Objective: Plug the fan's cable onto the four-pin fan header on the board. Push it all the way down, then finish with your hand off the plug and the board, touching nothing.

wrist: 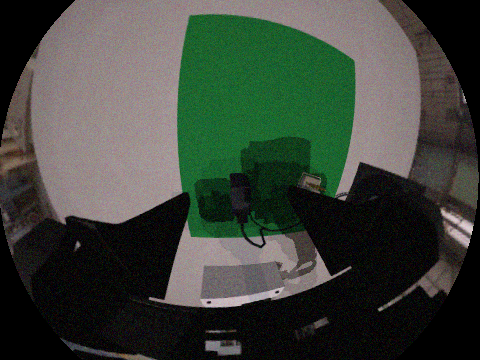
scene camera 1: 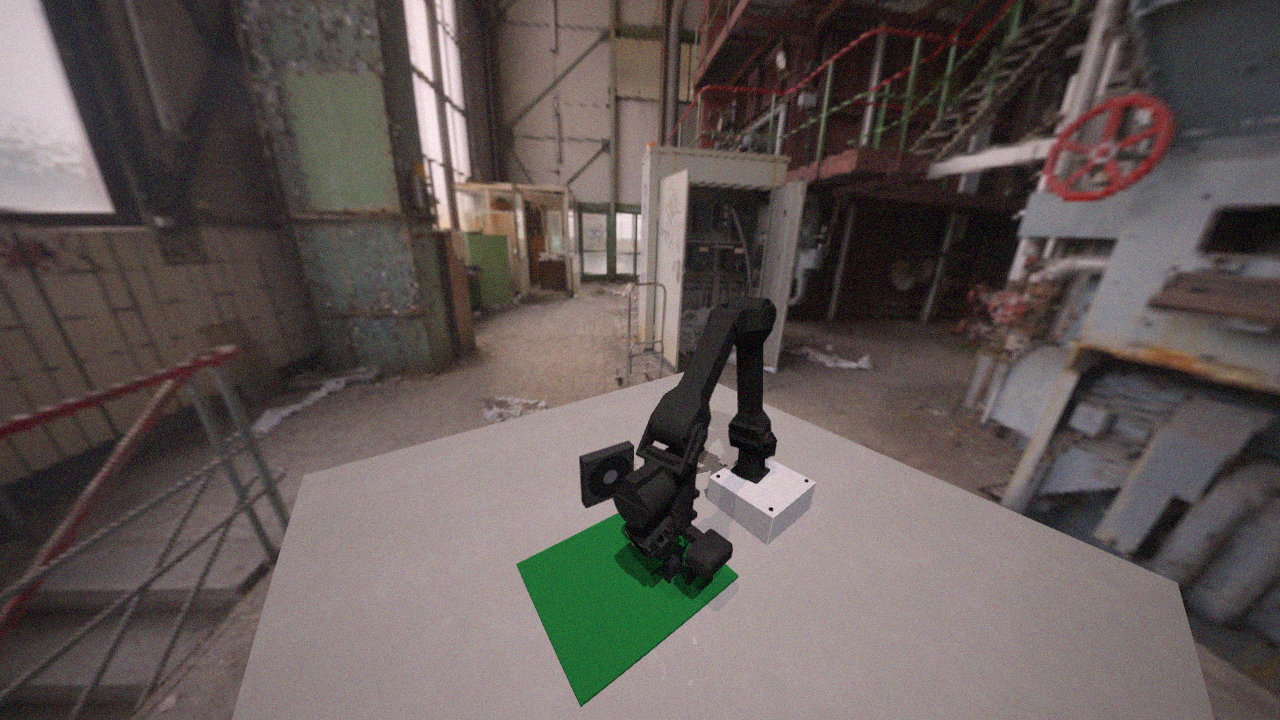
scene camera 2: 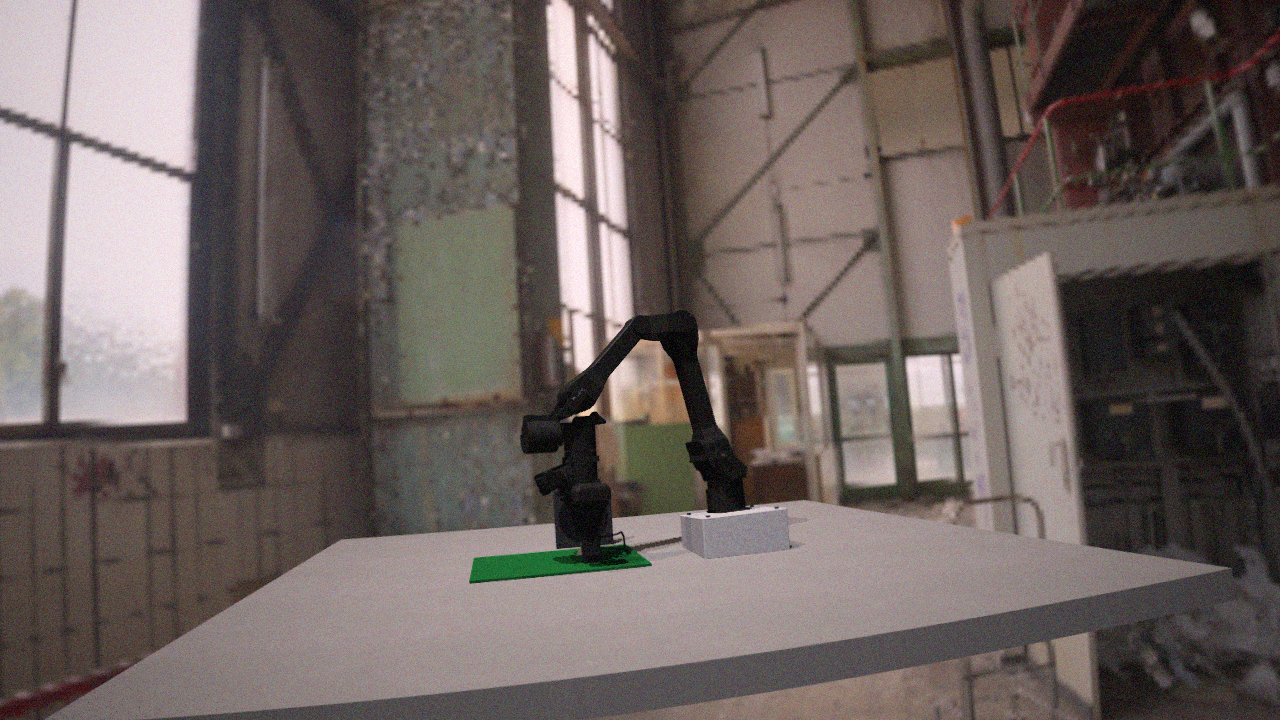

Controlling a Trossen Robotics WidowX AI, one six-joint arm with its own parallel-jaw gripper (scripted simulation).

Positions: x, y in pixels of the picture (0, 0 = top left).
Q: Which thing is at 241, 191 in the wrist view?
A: A black plug.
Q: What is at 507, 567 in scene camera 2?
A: A green board.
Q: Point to a green board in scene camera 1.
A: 604, 605
